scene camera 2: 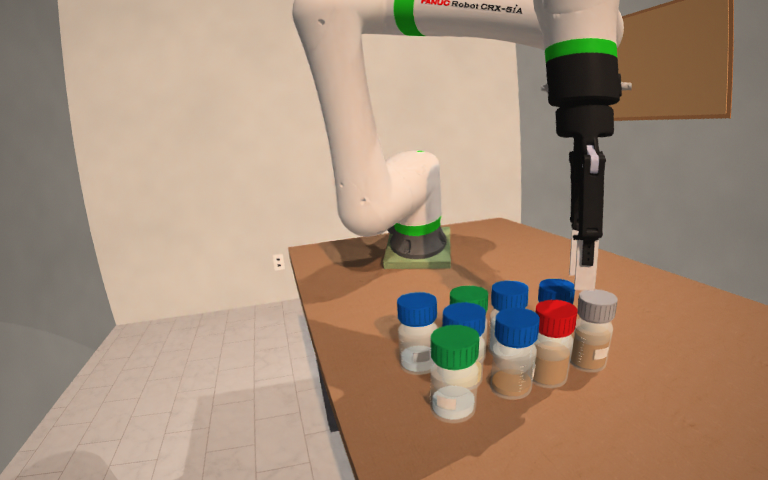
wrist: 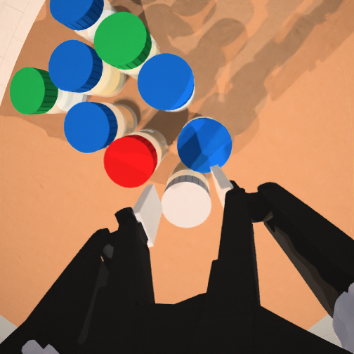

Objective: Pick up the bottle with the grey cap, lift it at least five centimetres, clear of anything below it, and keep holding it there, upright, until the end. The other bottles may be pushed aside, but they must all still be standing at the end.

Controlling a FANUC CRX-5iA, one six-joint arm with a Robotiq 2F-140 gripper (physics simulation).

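Frame: origin at the arm's base, x ahead, y left, z up, level; millimetres.
Seen in the pictures: gripper, fingertip midpoint: [scene camera 2: 581, 281]; arm's base at its link origin: [scene camera 2: 418, 243].
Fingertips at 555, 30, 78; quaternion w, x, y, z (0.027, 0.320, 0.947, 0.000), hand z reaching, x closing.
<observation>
Pixels of each thing's top centre, then the offset from my fingertips to it, as dx, dy, dz. Level surfaces: height alone.
- grey-capped bottle at its top centre: [scene camera 2: 598, 296] +22, +15, -18
- blue cap at its top centre: [scene camera 2: 557, 285] -41, -7, -18
- red-capped bottle at its top centre: [scene camera 2: 556, 308] +19, -61, -18
- brown table at its surface level: dz -123
The grey-capped bottle [scene camera 2: 592, 336] [wrist: 186, 202] stands upright on the table at the right end of the group; its cap looks nearly white in the wrist view. My gripper [scene camera 2: 581, 278] [wrist: 185, 188] points down and is partly open, with nothing held. In the wrist view the grey cap shows between the two pale finger pads, with a gap to the left pad and a narrower one to the right pad. The right pad's tip overlaps the edge of a blue cap [scene camera 2: 556, 290] [wrist: 204, 145]. In the scene view the pad ends are about level with the cap tops, behind the grey cap.
A red-capped bottle [scene camera 2: 556, 318] [wrist: 130, 161] stands close beside the grey-capped one. Other blue-capped bottles [scene camera 2: 516, 327] [wrist: 90, 127] and green-capped bottles [scene camera 2: 454, 346] [wrist: 30, 91] stand upright farther left on the brown table [scene camera 2: 679, 396] [wrist: 280, 150].
</observation>
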